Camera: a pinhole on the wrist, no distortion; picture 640 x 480 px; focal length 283.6 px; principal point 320.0 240.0 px. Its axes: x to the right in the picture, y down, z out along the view. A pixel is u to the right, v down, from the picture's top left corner.
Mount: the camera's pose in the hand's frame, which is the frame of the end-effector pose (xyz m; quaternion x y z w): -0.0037 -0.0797 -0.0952 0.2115 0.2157 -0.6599 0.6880
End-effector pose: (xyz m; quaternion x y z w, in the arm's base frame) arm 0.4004 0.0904 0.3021 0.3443 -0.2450 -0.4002 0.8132
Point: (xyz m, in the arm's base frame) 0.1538 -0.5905 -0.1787
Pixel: 553 406
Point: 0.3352 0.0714 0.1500
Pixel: 431 107
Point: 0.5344 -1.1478 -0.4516
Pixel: outside the picture
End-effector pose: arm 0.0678 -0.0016 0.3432 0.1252 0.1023 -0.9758 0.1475
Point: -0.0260 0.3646 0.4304
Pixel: 517 197
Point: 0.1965 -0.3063 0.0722
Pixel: behind the camera
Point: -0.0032 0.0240 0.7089
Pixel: 142 213
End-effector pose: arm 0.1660 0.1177 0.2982 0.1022 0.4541 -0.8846 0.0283
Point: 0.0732 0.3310 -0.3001
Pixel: behind the camera
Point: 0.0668 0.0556 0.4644
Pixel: 171 320
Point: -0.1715 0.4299 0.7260
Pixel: 556 410
